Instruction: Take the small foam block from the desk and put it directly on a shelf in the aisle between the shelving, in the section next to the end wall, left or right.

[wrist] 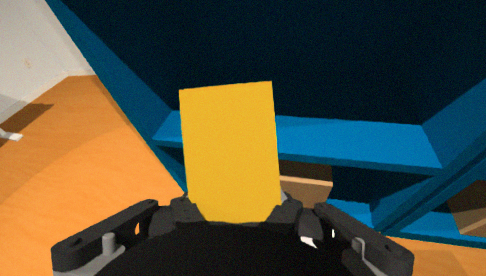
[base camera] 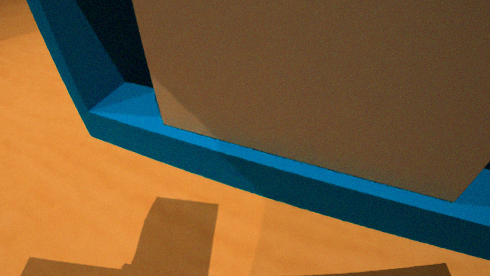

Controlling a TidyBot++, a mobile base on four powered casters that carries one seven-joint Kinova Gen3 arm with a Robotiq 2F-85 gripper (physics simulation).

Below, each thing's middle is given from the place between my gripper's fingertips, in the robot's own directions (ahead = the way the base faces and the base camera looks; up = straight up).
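Relative to the yellow foam block (wrist: 229, 138), my gripper is 10 mm short of it and 40 mm below it.
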